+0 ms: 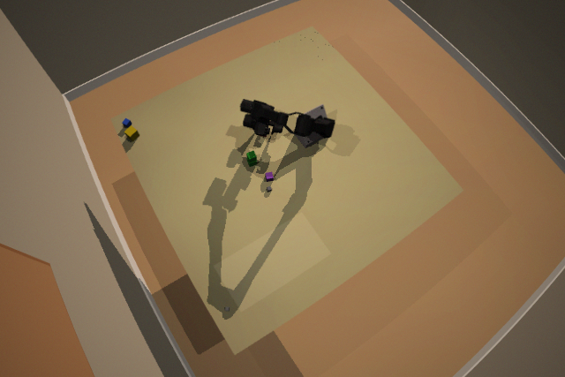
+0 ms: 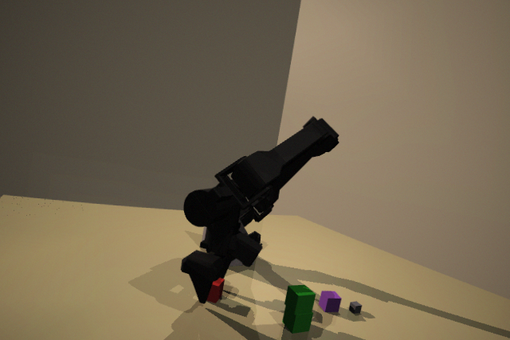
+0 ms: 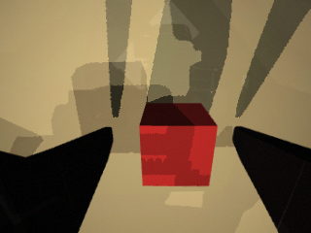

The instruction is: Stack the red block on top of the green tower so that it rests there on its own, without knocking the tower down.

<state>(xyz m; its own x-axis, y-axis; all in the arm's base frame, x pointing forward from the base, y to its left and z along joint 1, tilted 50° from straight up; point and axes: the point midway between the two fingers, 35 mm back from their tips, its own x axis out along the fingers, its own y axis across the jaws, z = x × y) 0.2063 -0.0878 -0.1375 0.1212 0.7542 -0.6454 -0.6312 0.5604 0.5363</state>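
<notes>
Now: gripper tip 210 mm to the right of the purple block, 130 mm short of it and 10 mm below it. Also, from my gripper tip: red block: 10 mm above; small dark grey block: 250 mm to the left, 160 mm ahead; yellow block: 530 mm ahead, 400 mm to the right, 20 mm above.
</notes>
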